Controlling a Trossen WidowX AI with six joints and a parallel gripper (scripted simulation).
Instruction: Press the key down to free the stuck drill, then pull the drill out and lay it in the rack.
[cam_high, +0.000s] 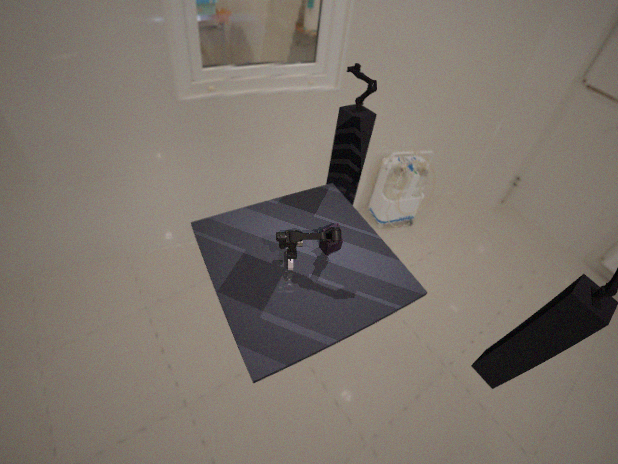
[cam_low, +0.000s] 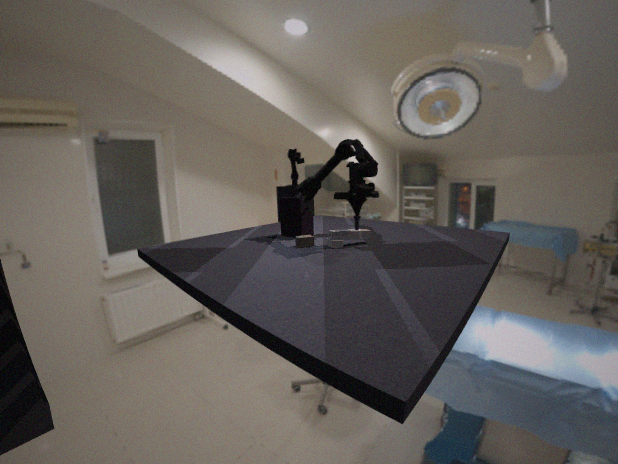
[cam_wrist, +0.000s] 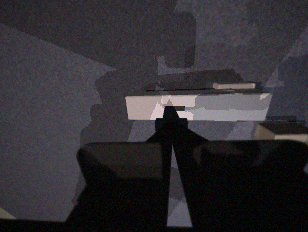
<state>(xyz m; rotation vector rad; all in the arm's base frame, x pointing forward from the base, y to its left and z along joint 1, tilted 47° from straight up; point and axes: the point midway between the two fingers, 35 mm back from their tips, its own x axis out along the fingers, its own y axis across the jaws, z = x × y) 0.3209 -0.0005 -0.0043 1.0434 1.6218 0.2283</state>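
My gripper tip is 8 cm above the block, 3 cm to the left of it and 2 cm past it.
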